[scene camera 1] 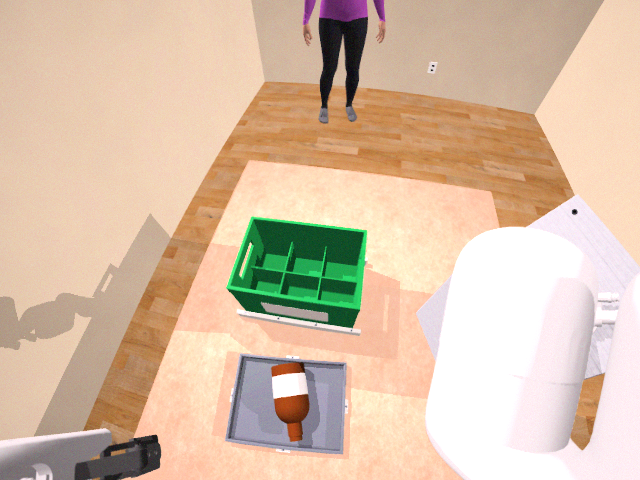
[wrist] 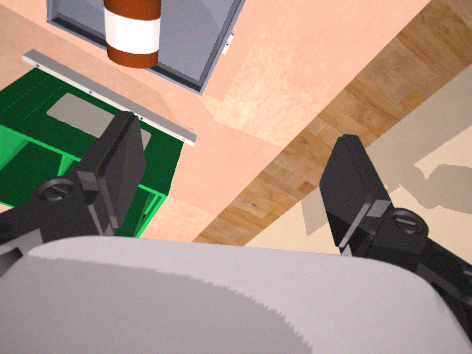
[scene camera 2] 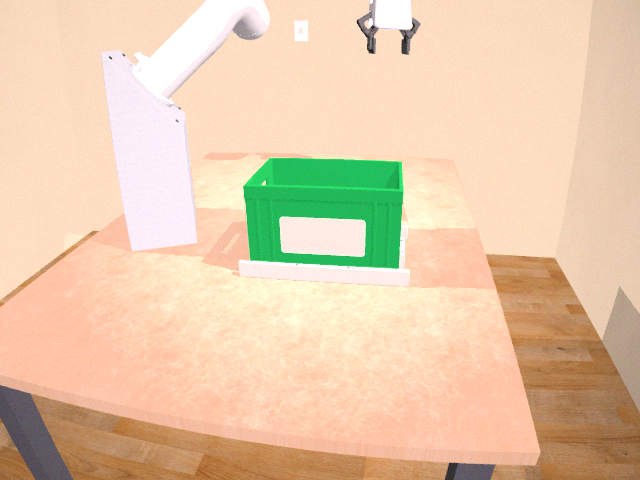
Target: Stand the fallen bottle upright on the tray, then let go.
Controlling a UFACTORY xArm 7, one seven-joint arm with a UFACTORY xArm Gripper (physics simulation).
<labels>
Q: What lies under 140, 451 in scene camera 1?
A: The gripper.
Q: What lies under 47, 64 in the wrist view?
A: A white rail.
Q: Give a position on a brown bottle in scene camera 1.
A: At 290, 392
</labels>
